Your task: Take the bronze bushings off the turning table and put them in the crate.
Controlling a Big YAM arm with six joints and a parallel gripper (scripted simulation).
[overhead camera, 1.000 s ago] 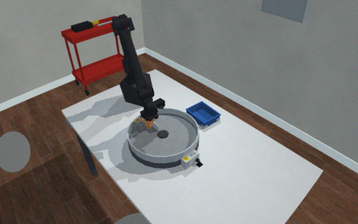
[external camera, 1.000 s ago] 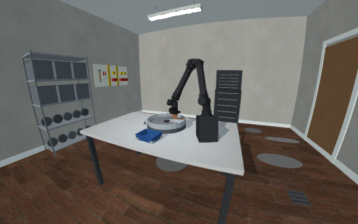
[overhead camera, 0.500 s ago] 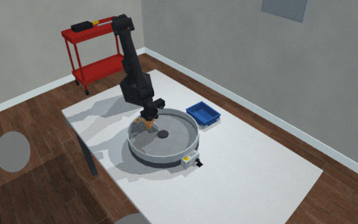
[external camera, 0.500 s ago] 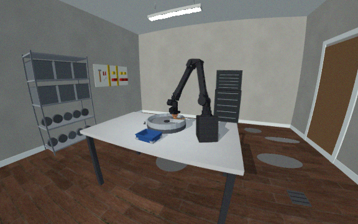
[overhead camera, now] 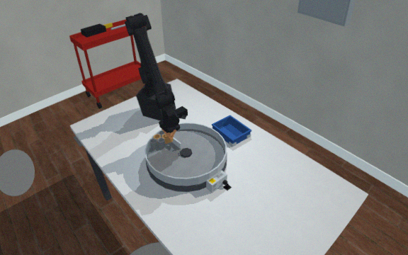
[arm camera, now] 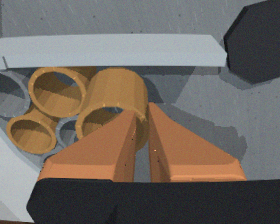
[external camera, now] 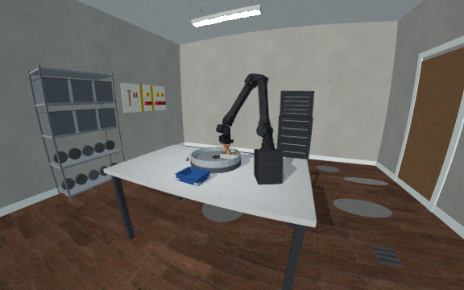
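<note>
My gripper is now 10 cm short of the crate, 36 cm to the right of it and 9 cm above it. From my hand the other things lie so: grey turning table (9 cm ahead, 2 cm to the left, 6 cm below).
</note>
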